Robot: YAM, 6 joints.
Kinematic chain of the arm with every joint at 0, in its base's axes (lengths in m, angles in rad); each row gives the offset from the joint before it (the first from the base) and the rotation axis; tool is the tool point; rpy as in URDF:
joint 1: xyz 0 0 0.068 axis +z
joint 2: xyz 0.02 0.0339 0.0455 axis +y
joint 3: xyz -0.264 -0.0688 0 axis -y
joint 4: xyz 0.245 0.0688 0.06 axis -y
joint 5: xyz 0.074 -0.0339 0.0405 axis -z
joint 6: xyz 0.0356 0 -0.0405 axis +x
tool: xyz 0 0 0 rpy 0 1.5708 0
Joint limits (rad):
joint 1: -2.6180..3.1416
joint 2: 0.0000..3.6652
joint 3: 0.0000..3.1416
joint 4: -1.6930..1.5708
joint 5: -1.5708..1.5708
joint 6: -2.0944..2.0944
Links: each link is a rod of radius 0.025 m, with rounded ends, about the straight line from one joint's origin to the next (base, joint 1, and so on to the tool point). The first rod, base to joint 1, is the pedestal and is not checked.
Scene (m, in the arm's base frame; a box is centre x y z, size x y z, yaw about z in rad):
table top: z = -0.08
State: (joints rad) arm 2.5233 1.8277 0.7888 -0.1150 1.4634 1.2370
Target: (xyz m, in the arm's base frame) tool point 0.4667 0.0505 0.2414
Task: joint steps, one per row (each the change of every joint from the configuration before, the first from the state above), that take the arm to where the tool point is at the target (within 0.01 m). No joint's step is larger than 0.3 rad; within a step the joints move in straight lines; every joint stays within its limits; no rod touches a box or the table.
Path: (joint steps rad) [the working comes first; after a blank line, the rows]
Joints at the target: 0.1819 2.0884 1.5702 0.1113 1.3554 1.2370
Straight joint move there: clear.

1: -0.2927 0.0326 0.0977 0.0283 -0.0135 0.0000
2: -0.2926 0.0326 0.0977 0.0283 -0.0135 0.0000
3: -0.2927 0.0326 0.0976 0.0283 -0.0135 0.0000
4: -0.2927 0.0326 0.0977 0.0283 -0.0135 0.0000
5: -0.2926 0.0325 0.0977 0.0283 -0.0135 0.0000
6: -0.2927 0.0326 0.0977 0.0283 -0.0135 0.0000
7: -0.2927 0.0326 0.0977 0.0283 -0.0135 0.0000
8: -0.2927 0.0326 0.0976 0.0282 -0.0135 0.0000

